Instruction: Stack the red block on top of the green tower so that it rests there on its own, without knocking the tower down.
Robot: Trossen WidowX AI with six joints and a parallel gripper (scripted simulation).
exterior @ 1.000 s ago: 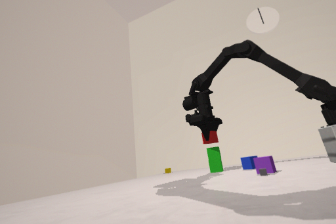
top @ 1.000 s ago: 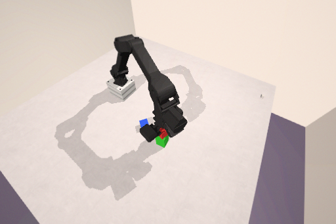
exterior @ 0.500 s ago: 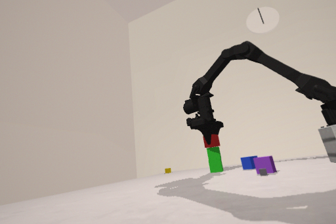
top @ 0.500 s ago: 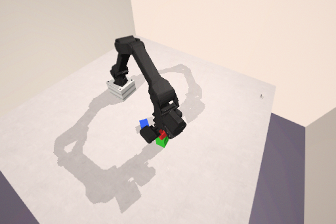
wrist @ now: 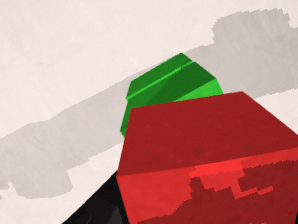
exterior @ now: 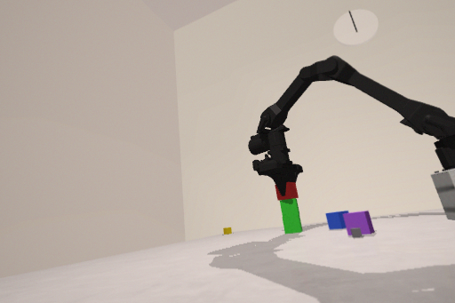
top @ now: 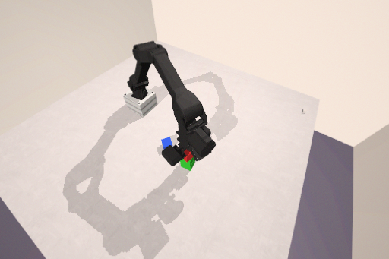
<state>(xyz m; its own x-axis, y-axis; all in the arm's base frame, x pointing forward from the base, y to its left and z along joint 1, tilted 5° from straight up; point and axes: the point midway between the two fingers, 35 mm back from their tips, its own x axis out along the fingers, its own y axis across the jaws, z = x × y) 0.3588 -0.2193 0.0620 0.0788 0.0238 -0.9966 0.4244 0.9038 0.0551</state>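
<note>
The red block lies 1 cm above my gripper tip. Round my gripper tip: small grey block 11 cm behind, 31 cm to the left, 10 cm below; then purple block 13 cm behind, 26 cm to the left, 8 cm below; then blue block 12 cm behind, 5 cm to the left, 8 cm below.
</note>
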